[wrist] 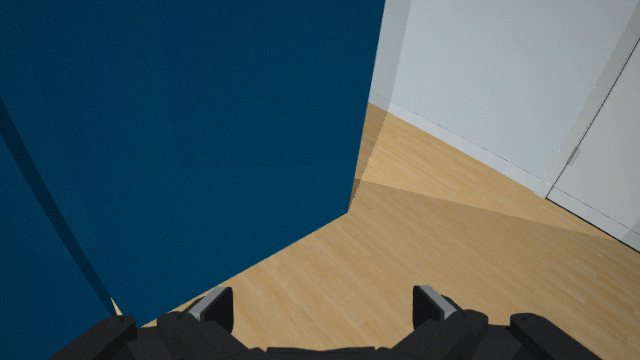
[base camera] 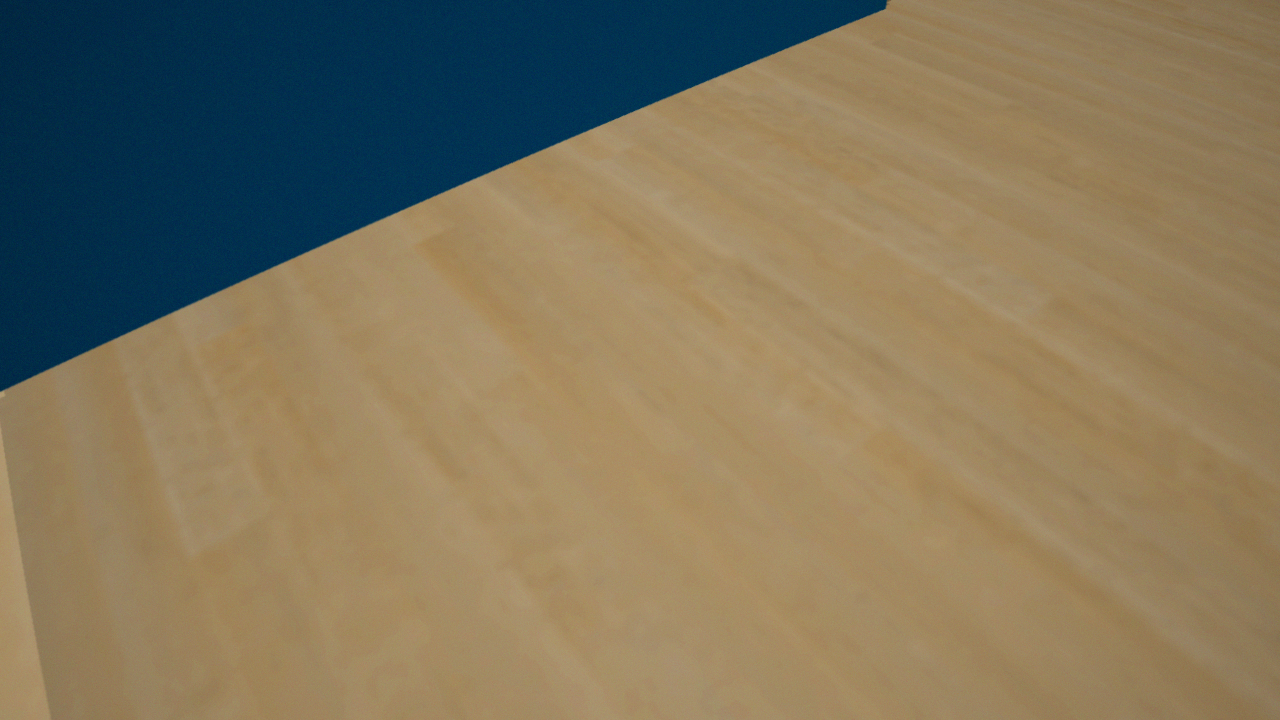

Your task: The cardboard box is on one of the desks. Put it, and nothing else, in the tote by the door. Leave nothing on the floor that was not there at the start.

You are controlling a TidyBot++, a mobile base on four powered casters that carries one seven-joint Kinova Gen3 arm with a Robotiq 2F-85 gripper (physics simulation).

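Places are measured from the arm's base along level axes (x right, y ahead, z up), in centimetres.
Pixels of known places: gripper, fingertip midpoint: [wrist: 322,307].
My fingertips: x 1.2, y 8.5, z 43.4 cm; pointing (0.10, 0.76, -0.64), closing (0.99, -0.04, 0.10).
Observation:
Behind a point stands the place of what it marks.
My gripper [wrist: 322,307] @(x 1.2, y 8.5, z 43.4 cm) is open and empty, its two fingers wide apart at the bottom of the wrist view, with wood floor showing between them. The cardboard box, the desks' tops and the tote do not show in either view. Part of a pale door [wrist: 610,165] @(x 143.3, y 102.9, z -7.7 cm) shows at the right edge of the wrist view.
A large dark blue upright panel [wrist: 225,140] @(x -17.7, y 69.4, z 14.5 cm) [base camera: 313,116] @(x -26.6, y 62.4, z -29.6 cm) fills the left of the wrist view and the upper left of the base camera view. Wood floor [wrist: 450,250] @(x 64.3, y 81.0, z -39.7 cm) [base camera: 716,402] @(x 1.1, y 42.9, z -39.7 cm) runs along its foot. A white wall [wrist: 490,75] @(x 101.3, y 159.3, z 8.3 cm) with a baseboard stands beyond the panel's edge.

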